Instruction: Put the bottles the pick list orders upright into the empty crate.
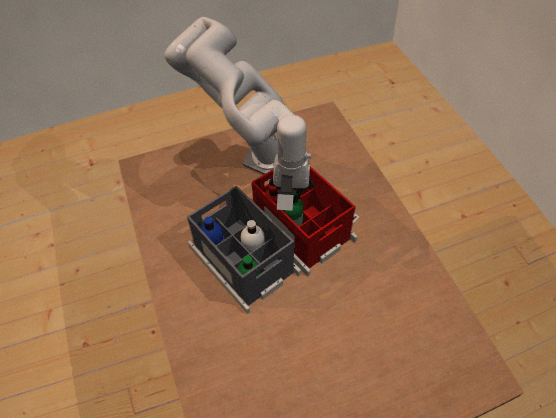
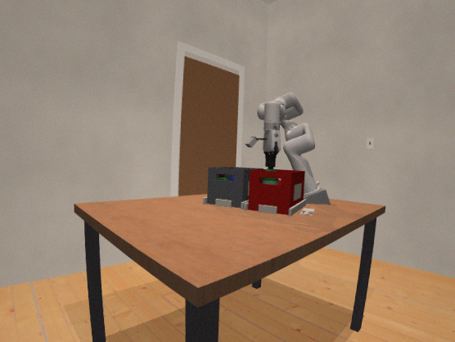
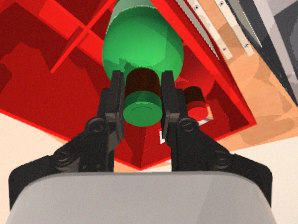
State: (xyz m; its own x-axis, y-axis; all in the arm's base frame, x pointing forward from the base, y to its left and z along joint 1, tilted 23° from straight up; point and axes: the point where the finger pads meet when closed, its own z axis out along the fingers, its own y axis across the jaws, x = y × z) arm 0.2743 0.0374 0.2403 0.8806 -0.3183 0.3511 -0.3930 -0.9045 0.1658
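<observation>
My hand is 70 mm above the green bottle. The rest, counted from my hand: white bottle (30 mm ahead, 130 mm to the right, 120 mm below); red bottle (90 mm behind, 30 mm to the right, 120 mm below); red crate (20 mm behind, 40 mm to the left, 130 mm below).
</observation>
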